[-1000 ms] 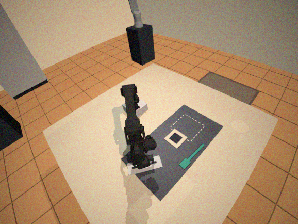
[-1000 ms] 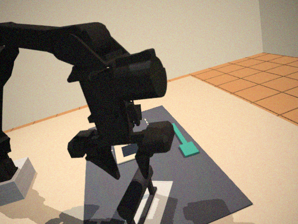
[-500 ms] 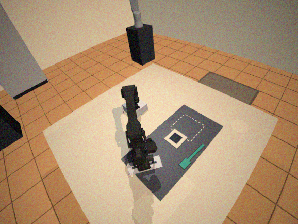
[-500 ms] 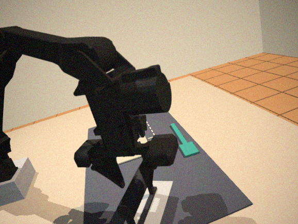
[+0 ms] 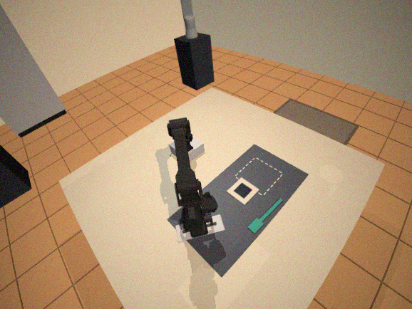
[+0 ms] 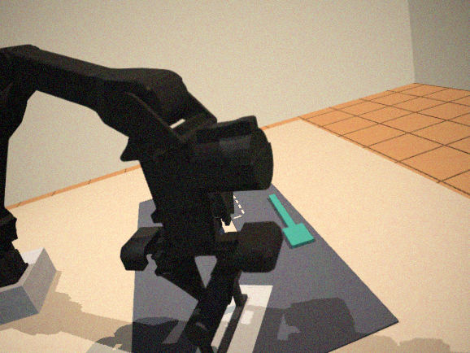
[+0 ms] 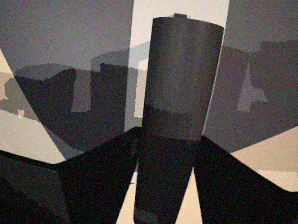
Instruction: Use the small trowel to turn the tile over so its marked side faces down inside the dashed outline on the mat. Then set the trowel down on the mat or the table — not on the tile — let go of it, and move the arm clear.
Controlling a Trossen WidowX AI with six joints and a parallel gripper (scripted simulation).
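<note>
The dark-handled float is 30 mm below my gripper tip, 20 mm to the left of it and 10 mm ahead of it. From my gripper tip the other things lie so: white tile (270 mm to the left, 60 mm below, 10 mm ahead); teal trowel (230 mm to the left, 160 mm ahead, 60 mm below); grey mat (240 mm to the left, 80 mm below, 20 mm ahead).
</note>
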